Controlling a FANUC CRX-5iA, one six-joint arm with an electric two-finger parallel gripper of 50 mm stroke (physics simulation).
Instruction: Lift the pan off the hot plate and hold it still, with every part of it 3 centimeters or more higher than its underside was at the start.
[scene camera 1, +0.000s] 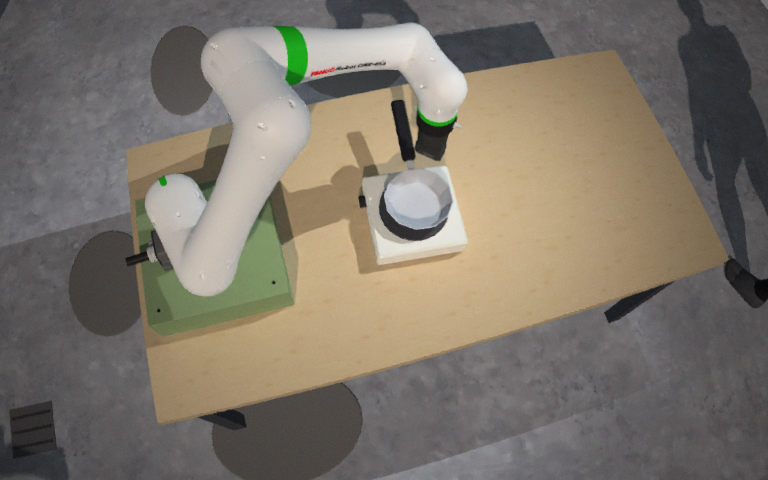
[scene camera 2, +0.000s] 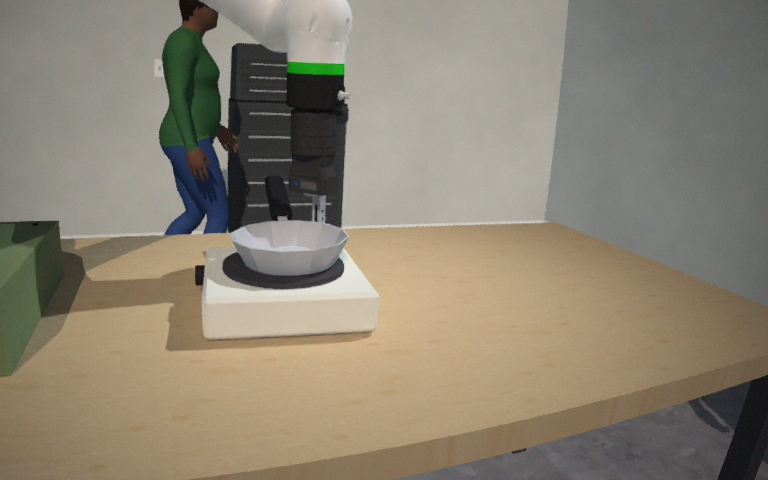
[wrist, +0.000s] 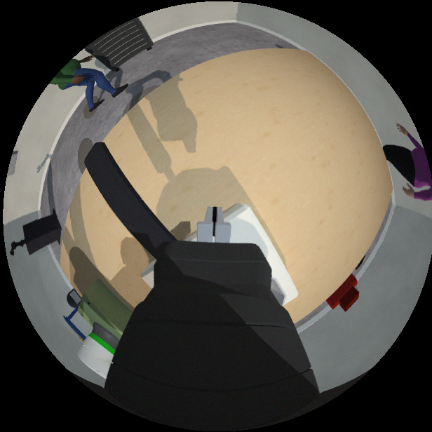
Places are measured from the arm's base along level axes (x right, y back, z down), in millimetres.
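Pixels of known places: gripper, fingertip midpoint: (scene camera 1: 431, 154).
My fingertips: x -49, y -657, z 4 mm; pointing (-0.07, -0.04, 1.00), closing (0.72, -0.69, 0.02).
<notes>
Behind a point stands the place of what it marks.
The grey pan (scene camera 1: 417, 198) {x 56, y -577, z 27 mm} (scene camera 2: 289, 249) {x 25, y -584, z 27 mm} sits roughly level over the black disc (scene camera 1: 416, 232) {x 145, y -541, z 32 mm} (scene camera 2: 288, 280) {x 153, y -547, z 32 mm} of the white hot plate (scene camera 1: 419, 251) {x 192, y -532, z 45 mm} (scene camera 2: 288, 316) {x 193, y -536, z 68 mm} (wrist: 250, 215), and appears to rest on it. Its black handle (scene camera 1: 402, 130) {x -120, y -596, z -38 mm} (scene camera 2: 277, 198) {x -95, y -593, z -33 mm} (wrist: 125, 200) slants up and away at the back. My gripper (scene camera 2: 320, 219) {x -49, y -657, z 4 mm} (wrist: 214, 215) points down behind the pan's rim, to the right of the handle in both scene views. Its fingers are shut together and empty, apart from the handle. The gripper body hides the fingertips in scene camera 1 and most of the pan in the wrist view.
The green base block (scene camera 1: 226, 314) {x 195, y -17, z 50 mm} (scene camera 2: 28, 283) {x 76, y -196, z 36 mm} (wrist: 100, 300) carries the arm at the left of the wooden table (scene camera 1: 566, 169) {x 68, y -1062, z 105 mm} (scene camera 2: 509, 339) {x 285, y -839, z 104 mm} (wrist: 300, 125). A black knob (scene camera 1: 362, 201) {x 4, y -441, z 55 mm} (scene camera 2: 199, 275) {x 12, y -440, z 64 mm} sticks out of the hot plate's left side. A person (scene camera 2: 189, 96) and a dark cabinet (scene camera 2: 260, 124) stand beyond the table.
</notes>
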